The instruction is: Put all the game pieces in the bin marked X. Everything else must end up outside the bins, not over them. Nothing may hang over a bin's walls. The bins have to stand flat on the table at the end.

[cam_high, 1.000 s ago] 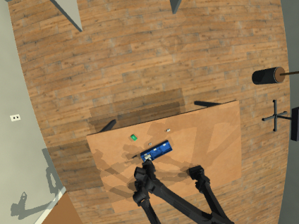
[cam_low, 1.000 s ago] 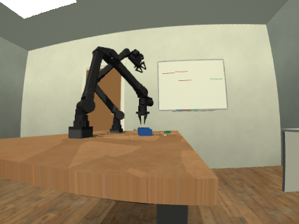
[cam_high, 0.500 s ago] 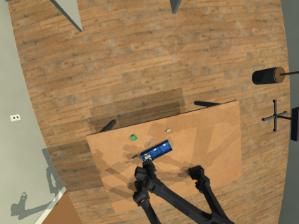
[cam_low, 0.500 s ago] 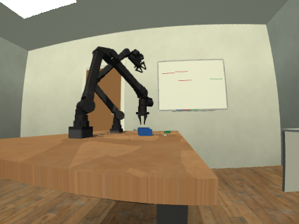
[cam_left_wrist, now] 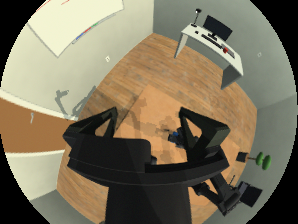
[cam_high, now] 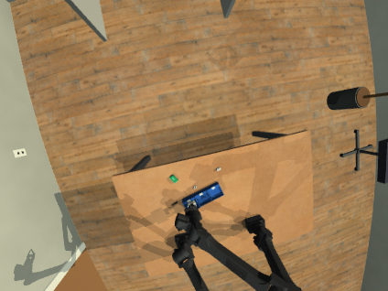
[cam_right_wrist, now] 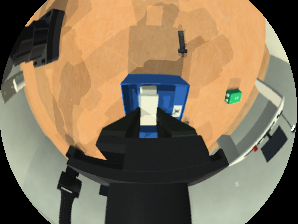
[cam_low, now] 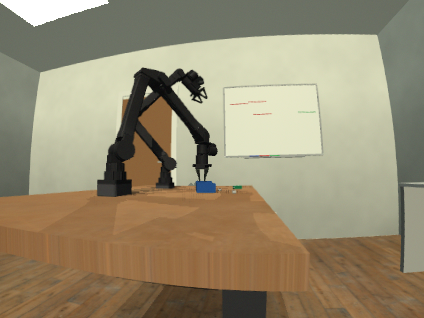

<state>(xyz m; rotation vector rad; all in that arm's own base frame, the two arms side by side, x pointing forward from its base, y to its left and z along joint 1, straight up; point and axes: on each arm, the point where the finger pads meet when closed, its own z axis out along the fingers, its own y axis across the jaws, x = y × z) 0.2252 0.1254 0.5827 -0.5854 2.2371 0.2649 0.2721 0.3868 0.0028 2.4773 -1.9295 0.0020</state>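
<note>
Right now my right hand is 4 cm above the cream piece. Also, from my right hand: thin dark object 10 cm to the left, 4 cm below, 2 cm ahead; then blue bin 8 cm to the right, 3 cm ahead, 2 cm below; then green piece 18 cm ahead, 7 cm to the left, 4 cm below.
</note>
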